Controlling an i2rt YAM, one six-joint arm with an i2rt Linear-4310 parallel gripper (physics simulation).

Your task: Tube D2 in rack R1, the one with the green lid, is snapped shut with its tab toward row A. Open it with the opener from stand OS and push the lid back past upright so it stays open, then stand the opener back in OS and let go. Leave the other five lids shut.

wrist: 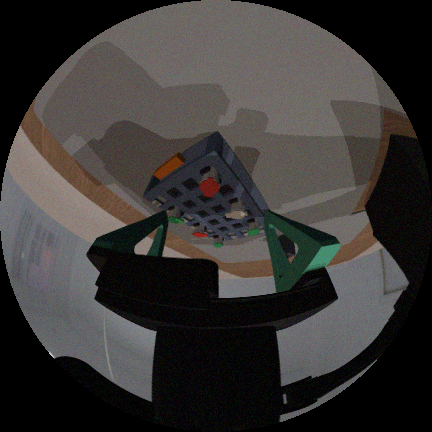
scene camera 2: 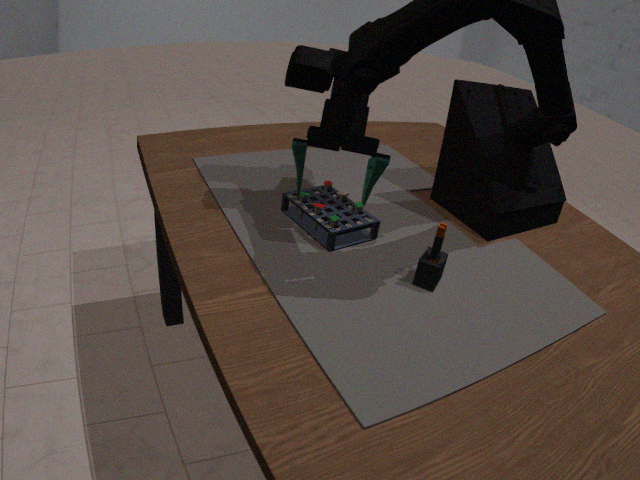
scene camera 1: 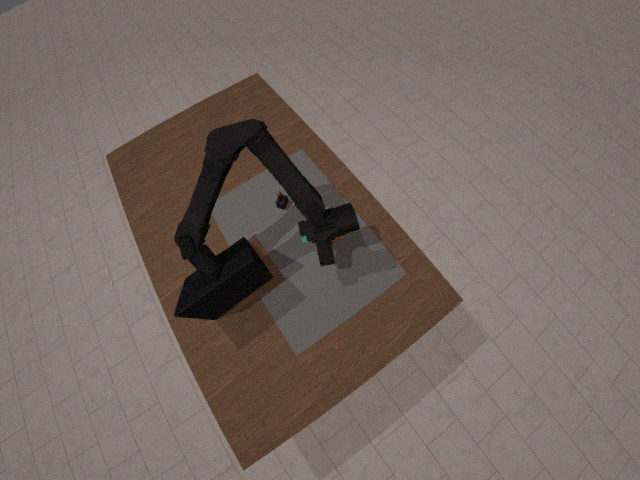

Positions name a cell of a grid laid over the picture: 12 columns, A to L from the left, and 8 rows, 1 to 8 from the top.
Scene:
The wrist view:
gripper: F4
grey mat: I3
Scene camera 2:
gripper: G4
grey mat: H6
small dark stand: I5
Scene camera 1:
grey mat: F6

